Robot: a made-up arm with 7 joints. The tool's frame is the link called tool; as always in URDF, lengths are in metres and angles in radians.
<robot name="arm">
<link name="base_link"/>
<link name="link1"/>
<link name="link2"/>
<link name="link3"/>
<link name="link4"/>
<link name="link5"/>
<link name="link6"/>
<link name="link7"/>
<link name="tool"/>
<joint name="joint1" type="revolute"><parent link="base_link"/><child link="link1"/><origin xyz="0.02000 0.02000 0.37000" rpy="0.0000 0.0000 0.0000"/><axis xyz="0.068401 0.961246 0.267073"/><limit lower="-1.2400" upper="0.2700" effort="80" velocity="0.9"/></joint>
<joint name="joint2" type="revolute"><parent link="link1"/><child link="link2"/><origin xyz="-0.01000 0.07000 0.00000" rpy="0.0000 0.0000 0.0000"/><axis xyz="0.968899 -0.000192 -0.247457"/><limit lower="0.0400" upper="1.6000" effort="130" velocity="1.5"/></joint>
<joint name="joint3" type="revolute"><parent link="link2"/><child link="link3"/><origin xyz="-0.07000 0.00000 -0.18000" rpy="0.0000 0.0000 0.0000"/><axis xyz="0.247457 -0.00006 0.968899"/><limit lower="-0.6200" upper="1.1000" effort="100" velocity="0.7"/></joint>
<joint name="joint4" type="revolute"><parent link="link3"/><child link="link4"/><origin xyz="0.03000 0.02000 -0.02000" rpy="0.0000 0.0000 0.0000"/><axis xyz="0.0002 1 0.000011"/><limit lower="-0.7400" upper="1.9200" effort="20" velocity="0.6"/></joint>
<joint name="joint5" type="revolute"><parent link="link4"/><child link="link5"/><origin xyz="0.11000 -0.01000 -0.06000" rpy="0.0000 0.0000 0.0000"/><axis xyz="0.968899 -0.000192 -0.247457"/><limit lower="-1.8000" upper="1.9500" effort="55" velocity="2"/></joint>
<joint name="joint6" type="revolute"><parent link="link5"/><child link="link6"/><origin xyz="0.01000 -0.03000 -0.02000" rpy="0.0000 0.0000 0.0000"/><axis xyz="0.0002 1 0.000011"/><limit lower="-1.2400" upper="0.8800" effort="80" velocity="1.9"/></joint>
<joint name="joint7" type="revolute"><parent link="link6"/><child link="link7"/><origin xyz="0.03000 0.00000 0.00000" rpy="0.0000 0.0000 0.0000"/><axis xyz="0.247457 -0.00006 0.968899"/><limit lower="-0.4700" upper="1.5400" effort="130" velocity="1.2"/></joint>
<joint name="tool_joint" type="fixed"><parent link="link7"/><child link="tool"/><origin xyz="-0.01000 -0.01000 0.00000" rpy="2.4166 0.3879 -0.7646"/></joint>
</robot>
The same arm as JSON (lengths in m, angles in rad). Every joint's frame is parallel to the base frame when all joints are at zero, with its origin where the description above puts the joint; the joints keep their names.
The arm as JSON. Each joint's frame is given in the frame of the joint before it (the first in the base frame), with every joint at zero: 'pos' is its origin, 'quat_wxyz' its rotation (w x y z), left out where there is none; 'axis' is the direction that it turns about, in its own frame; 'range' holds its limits. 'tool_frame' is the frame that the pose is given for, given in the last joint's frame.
{"length_unit": "m", "angle_unit": "rad", "joints": [
  {"joint": "joint1", "pos": [0.02, 0.02, 0.37], "axis": [0.068403, 0.961235, 0.26711], "range": [-1.24, 0.27]},
  {"joint": "joint2", "pos": [-0.01, 0.07, 0.0], "axis": [0.968889, -0.0002, -0.247497], "range": [0.04, 1.6]},
  {"joint": "joint3", "pos": [-0.07, 0.0, -0.18], "axis": [0.247497, -0.0001, 0.968889], "range": [-0.62, 1.1]},
  {"joint": "joint4", "pos": [0.03, 0.02, -0.02], "axis": [0.0002, 1.0, 0.0], "range": [-0.74, 1.92]},
  {"joint": "joint5", "pos": [0.11, -0.01, -0.06], "axis": [0.968889, -0.0002, -0.247497], "range": [-1.8, 1.95]},
  {"joint": "joint6", "pos": [0.01, -0.03, -0.02], "axis": [0.0002, 1.0, 0.0], "range": [-1.24, 0.88]},
  {"joint": "joint7", "pos": [0.03, 0.0, 0.0], "axis": [0.247497, -0.0001, 0.968889], "range": [-0.47, 1.54]}
], "tool_frame": {"pos": [-0.01, -0.01, 0.0], "quat_wxyz": [0.255612, 0.876746, -0.27886, -0.29701]}}

